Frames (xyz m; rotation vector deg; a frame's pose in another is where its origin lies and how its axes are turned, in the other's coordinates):
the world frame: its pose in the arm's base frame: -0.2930 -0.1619 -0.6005 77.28 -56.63 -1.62
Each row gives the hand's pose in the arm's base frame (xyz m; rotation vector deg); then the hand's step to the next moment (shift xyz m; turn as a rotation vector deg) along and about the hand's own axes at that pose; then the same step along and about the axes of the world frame.
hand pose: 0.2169 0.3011 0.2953 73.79 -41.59 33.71
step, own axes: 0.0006 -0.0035 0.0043 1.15 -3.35 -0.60
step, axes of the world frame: 0.0034 -0.0036 0.0026 1.32 -2.80 -1.83
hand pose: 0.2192 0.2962 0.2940 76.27 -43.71 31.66
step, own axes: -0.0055 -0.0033 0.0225 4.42 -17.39 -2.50
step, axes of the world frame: 0.0062 -0.0078 0.0212 5.81 -15.01 -8.31
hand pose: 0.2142 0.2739 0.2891 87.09 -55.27 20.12
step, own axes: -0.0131 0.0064 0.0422 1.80 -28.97 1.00
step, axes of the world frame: -0.0055 -0.0079 0.0436 5.24 -27.38 -8.15
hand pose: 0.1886 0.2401 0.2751 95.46 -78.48 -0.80
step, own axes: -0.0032 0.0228 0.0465 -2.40 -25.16 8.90
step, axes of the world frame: -0.0201 0.0046 0.0476 -1.62 -26.72 -1.29
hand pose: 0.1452 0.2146 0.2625 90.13 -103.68 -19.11
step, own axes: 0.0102 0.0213 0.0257 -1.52 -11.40 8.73
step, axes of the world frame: -0.0154 0.0120 0.0289 -4.21 -13.63 2.21
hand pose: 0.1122 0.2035 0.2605 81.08 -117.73 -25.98
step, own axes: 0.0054 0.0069 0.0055 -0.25 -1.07 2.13
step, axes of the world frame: -0.0039 0.0053 0.0080 -1.50 -1.70 0.78
